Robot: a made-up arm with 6 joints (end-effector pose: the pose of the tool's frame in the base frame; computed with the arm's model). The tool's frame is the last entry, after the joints.
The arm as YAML. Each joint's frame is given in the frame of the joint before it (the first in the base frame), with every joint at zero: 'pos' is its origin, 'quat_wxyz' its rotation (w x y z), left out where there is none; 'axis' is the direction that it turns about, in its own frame. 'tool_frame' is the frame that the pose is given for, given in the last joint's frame.
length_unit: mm
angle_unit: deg
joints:
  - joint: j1
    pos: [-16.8, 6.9, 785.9]
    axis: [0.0, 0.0, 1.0]
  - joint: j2
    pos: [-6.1, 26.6, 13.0]
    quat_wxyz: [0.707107, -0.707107, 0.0, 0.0]
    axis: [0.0, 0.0, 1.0]
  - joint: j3
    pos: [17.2, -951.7, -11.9]
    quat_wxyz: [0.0, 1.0, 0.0, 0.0]
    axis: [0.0, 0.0, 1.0]
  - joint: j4
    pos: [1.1, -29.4, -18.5]
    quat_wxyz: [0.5, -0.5, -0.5, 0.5]
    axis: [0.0, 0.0, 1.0]
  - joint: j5
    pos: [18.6, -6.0, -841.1]
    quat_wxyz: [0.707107, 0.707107, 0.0, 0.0]
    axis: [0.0, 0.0, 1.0]
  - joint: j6
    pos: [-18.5, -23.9, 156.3]
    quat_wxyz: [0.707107, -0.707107, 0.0, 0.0]
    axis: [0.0, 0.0, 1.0]
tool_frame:
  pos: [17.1, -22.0, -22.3]
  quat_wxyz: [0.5, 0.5, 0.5, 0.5]
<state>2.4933 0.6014 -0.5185 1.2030 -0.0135 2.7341</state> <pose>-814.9 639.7 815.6 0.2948 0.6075 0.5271 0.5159</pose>
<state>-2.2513 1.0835 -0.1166 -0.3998 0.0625 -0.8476</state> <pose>-797.6 -734.0 361.9 0.5393 0.2461 -0.6024 -0.5345</pose>
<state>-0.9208 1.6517 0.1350 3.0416 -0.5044 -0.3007</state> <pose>756.6 -647.8 -172.3 0.0020 0.1661 -0.8512 -0.4978</pose>
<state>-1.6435 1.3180 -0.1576 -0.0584 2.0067 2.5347</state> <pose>-196.5 -1013.7 186.3 0.2739 -0.0174 0.9232 -0.2691</pose>
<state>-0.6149 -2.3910 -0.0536 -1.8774 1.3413 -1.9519</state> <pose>-928.9 692.3 904.6 0.9156 -0.1230 0.2374 -0.3003</pose>
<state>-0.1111 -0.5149 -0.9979 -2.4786 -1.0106 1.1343</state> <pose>261.9 142.9 1129.7 0.2978 0.4681 -0.4422 0.7048</pose>
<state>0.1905 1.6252 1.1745 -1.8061 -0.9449 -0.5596</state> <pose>1557.8 417.2 170.0 0.0989 0.9426 -0.2135 0.2371</pose>
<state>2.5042 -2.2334 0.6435 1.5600 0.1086 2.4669</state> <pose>1289.9 -1007.2 358.4 0.8487 -0.2731 0.3299 0.3102</pose>
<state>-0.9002 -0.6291 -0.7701 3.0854 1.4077 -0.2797</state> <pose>336.6 -77.2 1377.2 0.1133 0.1553 -0.6919 -0.6960</pose>
